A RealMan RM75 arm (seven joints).
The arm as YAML. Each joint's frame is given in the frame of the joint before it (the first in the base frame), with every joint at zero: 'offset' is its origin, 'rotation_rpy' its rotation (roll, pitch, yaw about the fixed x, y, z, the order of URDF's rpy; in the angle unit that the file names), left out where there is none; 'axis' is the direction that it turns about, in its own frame. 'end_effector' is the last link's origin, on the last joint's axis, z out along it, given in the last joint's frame.
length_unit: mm
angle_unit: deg
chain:
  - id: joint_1
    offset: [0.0, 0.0, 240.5]
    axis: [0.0, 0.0, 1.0]
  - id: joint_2
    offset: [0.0, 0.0, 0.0]
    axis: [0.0, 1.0, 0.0]
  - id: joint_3
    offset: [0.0, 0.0, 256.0]
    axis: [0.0, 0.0, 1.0]
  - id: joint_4
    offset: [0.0, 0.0, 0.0]
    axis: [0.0, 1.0, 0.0]
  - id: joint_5
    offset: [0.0, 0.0, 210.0]
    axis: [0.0, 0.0, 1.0]
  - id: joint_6
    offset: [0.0, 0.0, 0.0]
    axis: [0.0, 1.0, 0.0]
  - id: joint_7
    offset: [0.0, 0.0, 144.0]
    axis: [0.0, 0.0, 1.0]
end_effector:
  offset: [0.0, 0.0, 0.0]
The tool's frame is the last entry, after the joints.
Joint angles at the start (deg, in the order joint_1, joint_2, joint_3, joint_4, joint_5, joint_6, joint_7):
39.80, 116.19, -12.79, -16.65, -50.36, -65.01, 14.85
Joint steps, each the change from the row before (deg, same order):
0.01, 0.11, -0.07, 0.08, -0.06, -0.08, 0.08
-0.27, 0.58, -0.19, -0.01, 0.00, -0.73, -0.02
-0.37, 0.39, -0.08, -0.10, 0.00, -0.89, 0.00
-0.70, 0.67, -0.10, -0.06, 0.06, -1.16, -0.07
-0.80, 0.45, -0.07, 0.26, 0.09, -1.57, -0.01
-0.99, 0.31, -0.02, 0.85, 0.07, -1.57, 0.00
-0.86, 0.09, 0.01, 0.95, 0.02, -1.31, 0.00
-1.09, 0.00, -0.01, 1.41, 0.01, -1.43, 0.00
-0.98, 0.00, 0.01, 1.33, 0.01, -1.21, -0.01
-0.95, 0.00, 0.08, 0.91, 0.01, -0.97, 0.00
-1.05, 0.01, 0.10, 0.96, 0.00, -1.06, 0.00
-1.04, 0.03, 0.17, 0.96, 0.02, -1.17, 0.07
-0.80, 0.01, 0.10, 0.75, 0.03, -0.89, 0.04
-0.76, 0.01, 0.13, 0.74, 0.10, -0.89, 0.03
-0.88, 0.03, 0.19, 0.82, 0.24, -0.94, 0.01
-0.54, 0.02, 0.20, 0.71, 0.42, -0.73, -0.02
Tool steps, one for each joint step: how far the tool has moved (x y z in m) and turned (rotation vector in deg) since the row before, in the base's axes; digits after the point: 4 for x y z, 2 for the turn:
-0.0005, 0.0000, -0.0015, -0.20, 0.11, 0.13
-0.0009, -0.0025, -0.0047, -0.17, 0.15, 0.45
-0.0001, -0.0030, -0.0023, 0.16, -0.01, 0.46
0.0013, -0.0053, -0.0045, 0.12, 0.14, 0.33
0.0018, -0.0062, -0.0036, 0.27, 0.20, 0.52
0.0039, -0.0073, -0.0050, -0.01, 0.53, 0.19
0.0039, -0.0063, -0.0038, -0.06, 0.48, 0.06
0.0055, -0.0079, -0.0051, -0.25, 0.72, -0.15
0.0050, -0.0072, -0.0048, -0.25, 0.73, -0.23
0.0049, -0.0068, -0.0029, -0.03, 0.52, -0.36
0.0052, -0.0076, -0.0030, 0.01, 0.55, -0.40
0.0048, -0.0078, -0.0028, 0.13, 0.66, -0.32
0.0036, -0.0061, -0.0021, 0.10, 0.49, -0.25
0.0034, -0.0059, -0.0019, 0.20, 0.52, -0.26
0.0041, -0.0070, -0.0019, 0.35, 0.66, -0.45
0.0027, -0.0048, -0.0011, 0.48, 0.67, -0.35

